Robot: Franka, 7 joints.
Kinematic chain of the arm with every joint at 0, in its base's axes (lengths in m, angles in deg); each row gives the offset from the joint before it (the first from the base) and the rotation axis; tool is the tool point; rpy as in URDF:
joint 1: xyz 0 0 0.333 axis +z
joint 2: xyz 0 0 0 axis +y
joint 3: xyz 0 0 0.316 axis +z
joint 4: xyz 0.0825 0 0 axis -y
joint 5: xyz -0.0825 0 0.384 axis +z
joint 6: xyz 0 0 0 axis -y
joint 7: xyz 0.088 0 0 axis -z
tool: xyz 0 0 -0.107 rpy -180 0 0
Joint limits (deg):
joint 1: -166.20..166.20
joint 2: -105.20..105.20
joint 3: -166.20..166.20
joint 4: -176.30..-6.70
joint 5: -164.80..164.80
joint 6: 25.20..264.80
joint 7: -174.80..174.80
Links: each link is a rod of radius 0.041 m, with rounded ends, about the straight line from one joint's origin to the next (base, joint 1, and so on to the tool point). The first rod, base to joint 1, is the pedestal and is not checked.
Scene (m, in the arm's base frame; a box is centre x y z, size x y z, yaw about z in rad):
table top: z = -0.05
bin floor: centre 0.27 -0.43 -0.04 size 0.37 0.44 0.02 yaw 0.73
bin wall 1: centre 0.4 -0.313 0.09 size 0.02 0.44 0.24 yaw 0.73
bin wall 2: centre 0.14 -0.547 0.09 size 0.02 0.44 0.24 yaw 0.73
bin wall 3: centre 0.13 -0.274 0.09 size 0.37 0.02 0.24 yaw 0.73
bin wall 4: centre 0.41 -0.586 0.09 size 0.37 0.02 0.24 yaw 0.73
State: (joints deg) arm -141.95 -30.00 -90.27 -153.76 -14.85 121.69 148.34
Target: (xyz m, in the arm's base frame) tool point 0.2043 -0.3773 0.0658
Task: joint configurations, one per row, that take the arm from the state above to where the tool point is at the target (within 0.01 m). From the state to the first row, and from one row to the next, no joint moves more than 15 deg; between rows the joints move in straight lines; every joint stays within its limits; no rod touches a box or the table.
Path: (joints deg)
1: -130.61 -27.59 -77.09 -152.55 -14.69 122.58 148.34
2: -119.27 -25.18 -63.91 -151.34 -14.53 123.46 148.34
3: -107.93 -22.77 -50.73 -150.13 -14.36 124.35 148.34
4: -96.59 -20.35 -37.54 -148.92 -14.20 125.24 148.34
5: -85.25 -17.94 -24.36 -147.71 -14.04 126.12 148.34
6: -73.91 -15.53 -11.18 -146.50 -13.88 127.01 148.34
7: -62.57 -13.12 2.00 -145.28 -13.71 127.90 148.34
8: -62.73 -1.87 1.89 -142.78 -13.81 130.57 148.34
9: -62.90 9.38 1.77 -140.28 -13.90 133.24 148.34
10: -63.06 20.63 1.65 -137.78 -14.00 135.91 148.34
11: -63.22 31.87 1.54 -135.28 -14.09 138.59 148.34

